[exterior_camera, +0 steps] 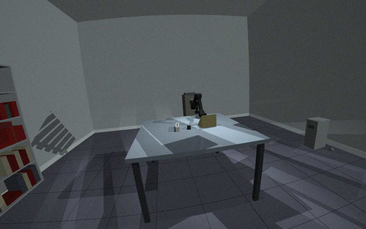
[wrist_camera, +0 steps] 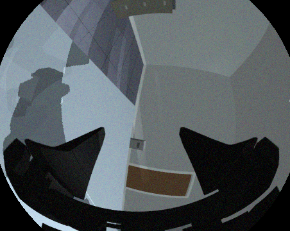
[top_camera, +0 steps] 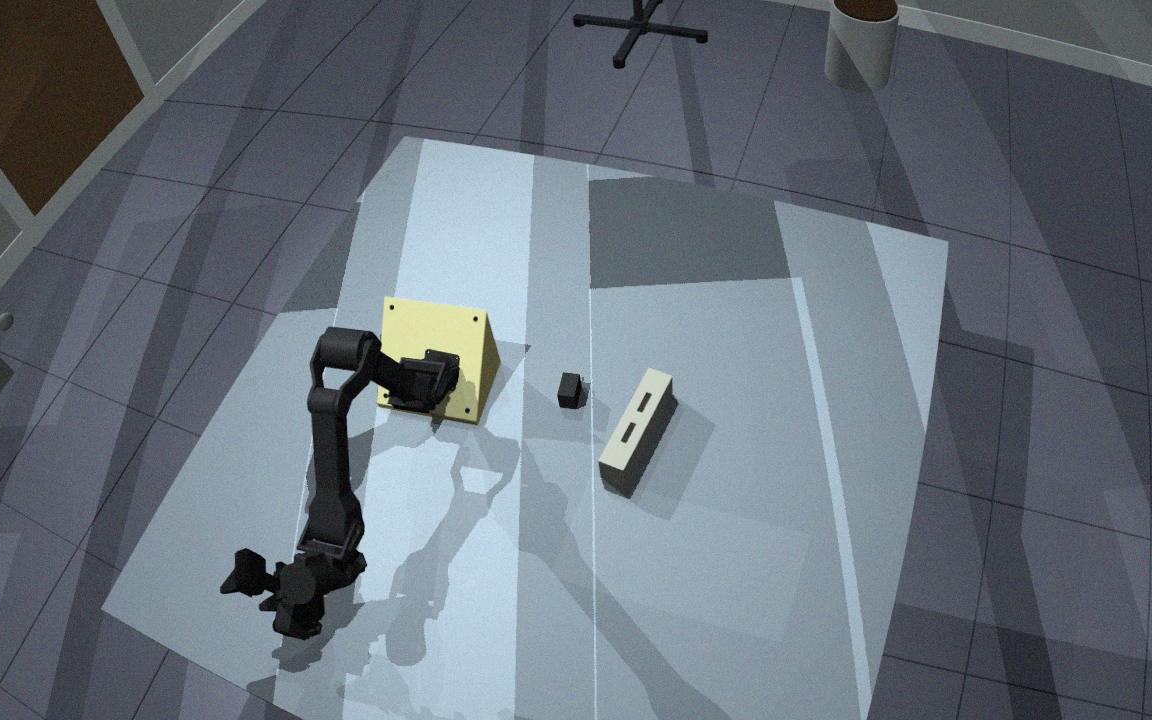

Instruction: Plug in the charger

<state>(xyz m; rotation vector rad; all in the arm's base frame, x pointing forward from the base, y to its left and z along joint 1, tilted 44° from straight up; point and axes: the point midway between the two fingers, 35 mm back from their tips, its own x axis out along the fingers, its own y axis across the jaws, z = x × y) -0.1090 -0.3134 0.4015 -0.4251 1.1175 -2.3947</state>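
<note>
Now: the black two-prong charger 36 cm ahead of my gripper tip, 57 cm to the left of it and 11 cm below it.
</note>
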